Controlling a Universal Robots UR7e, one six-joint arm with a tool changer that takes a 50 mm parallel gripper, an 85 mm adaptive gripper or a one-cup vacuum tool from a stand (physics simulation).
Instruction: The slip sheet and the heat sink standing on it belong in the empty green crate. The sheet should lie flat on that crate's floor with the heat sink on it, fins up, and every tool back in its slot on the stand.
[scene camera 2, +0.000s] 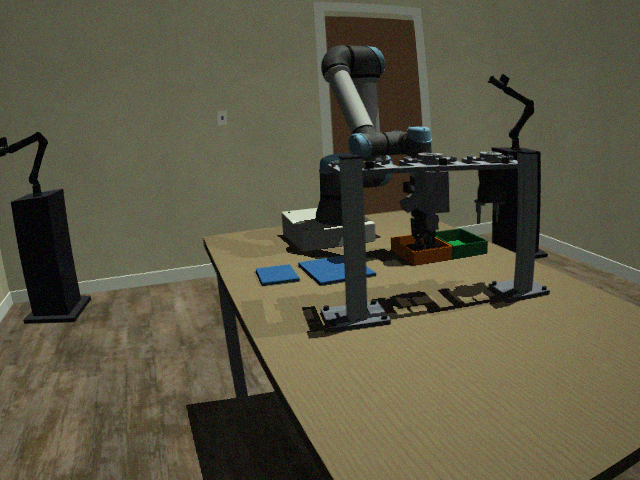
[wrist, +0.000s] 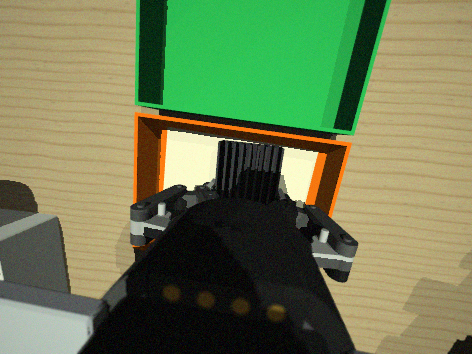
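Seen in the pictures: arm's base at its link origin: (scene camera 2: 337, 218).
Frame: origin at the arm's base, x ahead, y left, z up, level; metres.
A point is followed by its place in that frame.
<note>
The black finned heat sink (wrist: 250, 162) @(y 0.260, x 0.294, z -0.062 m) stands fins up on the cream slip sheet (wrist: 189, 155) @(y 0.247, x 0.228, z -0.068 m), which lies inside the orange crate (scene camera 2: 426, 256) @(y 0.211, x 0.380, z -0.050 m) (wrist: 149, 167) @(y 0.226, x 0.194, z -0.053 m). My adaptive gripper (scene camera 2: 424, 244) (wrist: 250, 194) reaches down into that crate, and its fingers are closed against the two sides of the heat sink. The fingertips are partly hidden by the gripper's black body in the wrist view. The green crate (scene camera 2: 471, 250) @(y 0.378, x 0.358, z -0.054 m) (wrist: 150, 55) @(y 0.330, x 0.180, z -0.048 m) is empty and stands beside the orange one. The tool stand (scene camera 2: 354, 237) @(y -0.079, x 0.750, z 0.130 m) stands in front, and a tool with two fingers (scene camera 2: 491, 187) hangs at its right end.
Two flat blue plates (scene camera 2: 277, 274) @(y -0.237, x 0.370, z -0.063 m) (scene camera 2: 321, 270) @(y -0.109, x 0.370, z -0.063 m) lie on the table left of the crates. The white robot base box (scene camera 2: 310, 231) @(y -0.109, x 0.119, z -0.008 m) is behind them. The stand's right post (scene camera 2: 525, 227) @(y 0.366, x 0.742, z 0.114 m) rises near the green crate. A grey block (wrist: 37, 245) @(y 0.096, x 0.080, z -0.045 m) shows at the wrist view's left edge.
</note>
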